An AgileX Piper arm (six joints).
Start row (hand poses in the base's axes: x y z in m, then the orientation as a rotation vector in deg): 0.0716, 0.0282, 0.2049, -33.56, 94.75, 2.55
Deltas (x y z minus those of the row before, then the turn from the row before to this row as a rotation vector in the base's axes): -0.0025, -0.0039, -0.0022, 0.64, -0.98, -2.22; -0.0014, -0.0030, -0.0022, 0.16, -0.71, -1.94; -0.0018, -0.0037, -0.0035, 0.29, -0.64, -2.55; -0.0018, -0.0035, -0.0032, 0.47, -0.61, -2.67; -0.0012, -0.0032, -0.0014, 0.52, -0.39, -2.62; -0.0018, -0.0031, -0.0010, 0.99, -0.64, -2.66; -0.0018, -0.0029, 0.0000, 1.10, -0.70, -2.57; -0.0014, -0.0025, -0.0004, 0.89, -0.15, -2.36; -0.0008, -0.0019, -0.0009, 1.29, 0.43, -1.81; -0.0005, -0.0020, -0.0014, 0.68, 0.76, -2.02; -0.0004, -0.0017, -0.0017, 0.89, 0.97, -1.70; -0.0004, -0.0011, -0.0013, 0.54, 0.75, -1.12; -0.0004, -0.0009, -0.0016, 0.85, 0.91, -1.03; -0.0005, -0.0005, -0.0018, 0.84, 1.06, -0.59; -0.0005, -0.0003, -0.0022, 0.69, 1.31, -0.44; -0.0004, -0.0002, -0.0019, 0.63, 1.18, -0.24; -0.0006, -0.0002, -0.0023, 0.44, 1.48, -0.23; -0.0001, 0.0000, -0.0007, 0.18, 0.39, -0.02; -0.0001, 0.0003, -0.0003, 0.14, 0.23, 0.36; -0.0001, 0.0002, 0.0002, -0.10, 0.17, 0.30
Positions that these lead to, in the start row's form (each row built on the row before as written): 0.0691, 0.0243, 0.2027, -31.17, 94.35, 1.17; 0.0677, 0.0213, 0.2005, -29.40, 94.16, -0.32; 0.0659, 0.0176, 0.1970, -27.03, 94.15, -2.13; 0.0641, 0.0141, 0.1938, -24.43, 94.15, -3.87; 0.0629, 0.0109, 0.1924, -21.85, 94.32, -5.48; 0.0611, 0.0078, 0.1914, -18.85, 94.20, -6.77; 0.0593, 0.0049, 0.1914, -15.83, 93.97, -7.90; 0.0579, 0.0024, 0.1910, -13.21, 94.20, -8.97; 0.0571, 0.0005, 0.1901, -10.79, 94.92, -9.24; 0.0566, -0.0015, 0.1887, -8.68, 95.94, -10.15; 0.0562, -0.0032, 0.1870, -6.69, 97.13, -10.63; 0.0558, -0.0043, 0.1857, -5.42, 98.01, -10.98; 0.0554, -0.0052, 0.1841, -4.01, 99.06, -11.00; 0.0549, -0.0057, 0.1823, -2.99, 100.22, -10.70; 0.0544, -0.0060, 0.1801, -2.23, 101.61, -10.42; 0.0540, -0.0062, 0.1782, -1.68, 102.85, -10.04; 0.0534, -0.0064, 0.1759, -1.29, 104.37, -9.83; 0.0533, -0.0064, 0.1752, -1.18, 104.77, -9.69; 0.0532, -0.0061, 0.1749, -1.43, 105.00, -9.31; 0.0531, -0.0059, 0.1751, -1.79, 105.15, -9.19
